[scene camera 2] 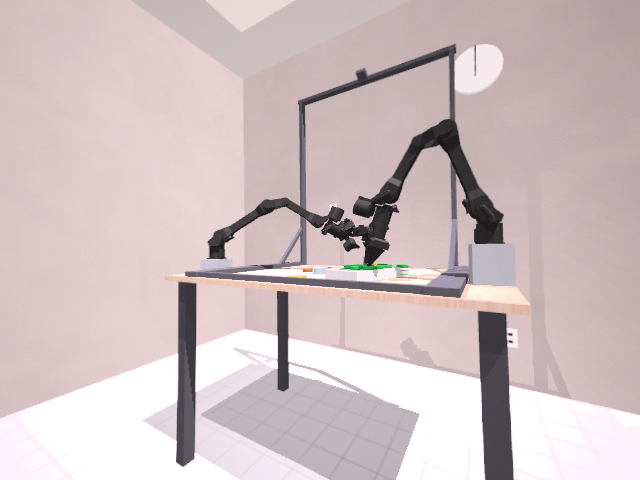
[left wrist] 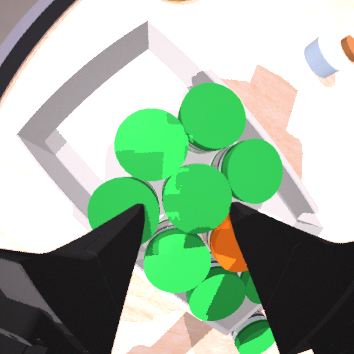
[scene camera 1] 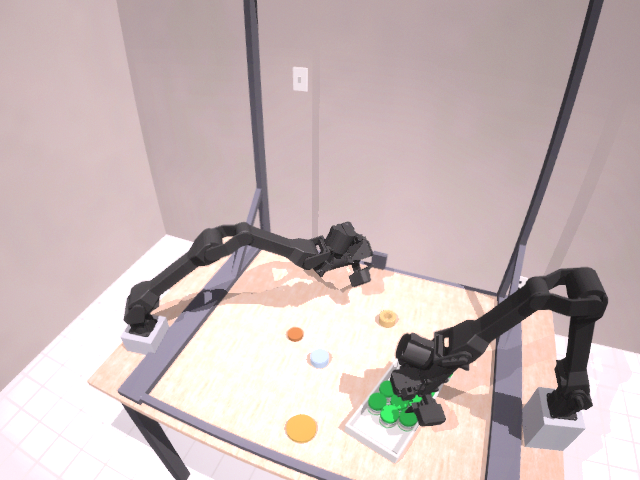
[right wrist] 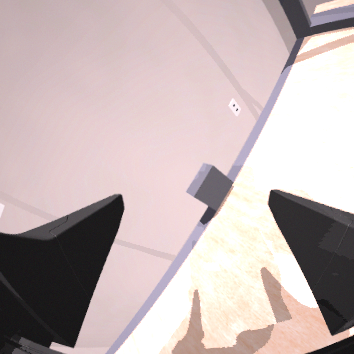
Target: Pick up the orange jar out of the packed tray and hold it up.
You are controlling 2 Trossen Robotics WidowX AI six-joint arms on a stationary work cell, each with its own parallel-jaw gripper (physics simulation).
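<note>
The orange jar stands in the white tray, packed among several green-lidded jars. Its orange lid is partly covered by the right-hand finger in the left wrist view. My left gripper is part open and empty, pointing down close over the lids. In its wrist view, a green lid lies between the fingertips and the orange lid lies lower, beside the right-hand fingertip. My right gripper is wide open and empty, raised above the back of the table.
A green-lidded jar stands outside the tray, near its far end. To the tray's left lie a blue disc, a dark orange disc and a large amber disc. A tan ring lies farther back.
</note>
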